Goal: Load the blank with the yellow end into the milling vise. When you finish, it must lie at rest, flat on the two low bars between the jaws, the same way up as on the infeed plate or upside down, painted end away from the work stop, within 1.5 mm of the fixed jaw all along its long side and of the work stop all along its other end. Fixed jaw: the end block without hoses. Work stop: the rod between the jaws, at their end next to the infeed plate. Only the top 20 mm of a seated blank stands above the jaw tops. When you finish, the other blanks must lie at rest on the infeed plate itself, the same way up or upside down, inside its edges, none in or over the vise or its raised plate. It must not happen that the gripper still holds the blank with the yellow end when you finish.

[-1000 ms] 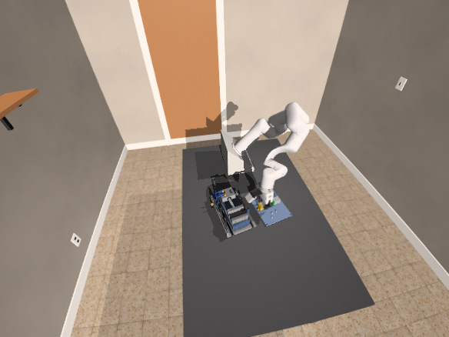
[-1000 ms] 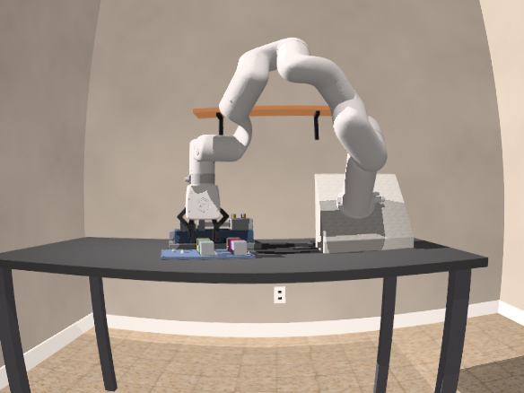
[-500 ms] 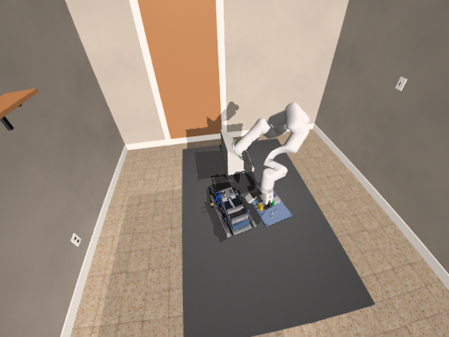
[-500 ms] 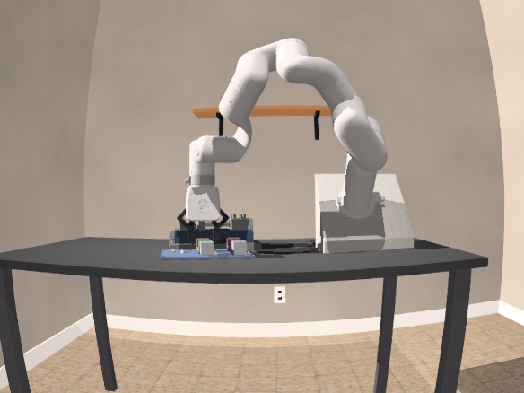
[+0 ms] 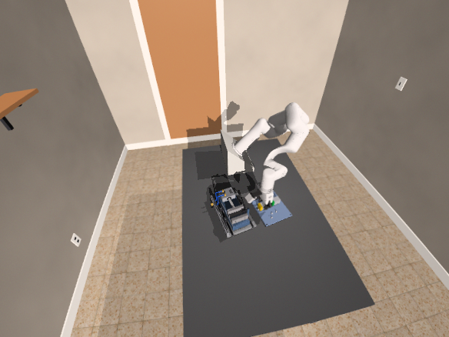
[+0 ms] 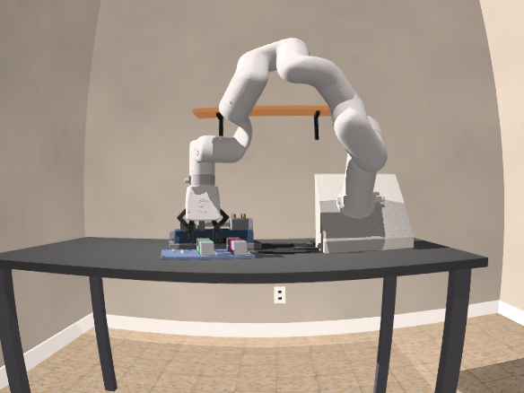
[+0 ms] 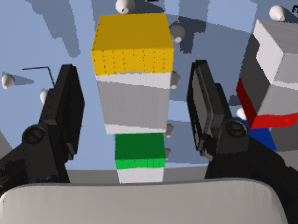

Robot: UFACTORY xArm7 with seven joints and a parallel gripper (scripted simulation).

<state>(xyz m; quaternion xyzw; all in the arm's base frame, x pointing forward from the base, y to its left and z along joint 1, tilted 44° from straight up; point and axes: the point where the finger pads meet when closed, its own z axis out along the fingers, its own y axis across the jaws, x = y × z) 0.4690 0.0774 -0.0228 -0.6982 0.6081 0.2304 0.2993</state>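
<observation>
My hand is 5 cm to the right of the blue infeed plate, 4 cm above it and 1 cm past it. From my hand the other things lie so: green-end blank 9 cm to the left, 2 cm below, 2 cm behind; then red-ended blank 9 cm behind, 2 cm below, 1 cm to the right; then blue-end blank 10 cm behind, 8 cm to the left, 2 cm below.
</observation>
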